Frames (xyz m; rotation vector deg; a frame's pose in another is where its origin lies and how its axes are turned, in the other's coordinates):
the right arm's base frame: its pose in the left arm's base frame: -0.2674 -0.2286 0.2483 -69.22 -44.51 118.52
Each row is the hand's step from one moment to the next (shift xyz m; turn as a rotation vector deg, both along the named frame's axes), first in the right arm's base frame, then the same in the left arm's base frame.
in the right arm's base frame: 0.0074 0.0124 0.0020 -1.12 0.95 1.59
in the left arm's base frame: -0.0073 -0.0028 -0.0123 -1.18 -1.73 0.55
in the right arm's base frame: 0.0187 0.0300 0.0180 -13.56 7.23 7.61
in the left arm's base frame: -0.0298 -0.0084 -0.0248 -2.98 -16.12 5.02
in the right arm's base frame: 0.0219 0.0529 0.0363 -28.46 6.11 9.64
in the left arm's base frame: -0.0523 -0.0240 -0.0359 1.33 -26.91 14.64
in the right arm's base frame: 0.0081 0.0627 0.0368 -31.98 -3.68 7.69
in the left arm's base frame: -0.0493 -0.0406 -0.0356 6.53 -22.93 22.95
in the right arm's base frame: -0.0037 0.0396 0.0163 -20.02 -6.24 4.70
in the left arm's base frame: -0.0215 -0.0310 -0.0206 5.02 -11.82 17.23
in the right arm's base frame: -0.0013 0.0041 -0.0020 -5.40 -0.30 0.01
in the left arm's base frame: 0.0014 -0.0032 -0.0032 2.19 -3.85 3.11
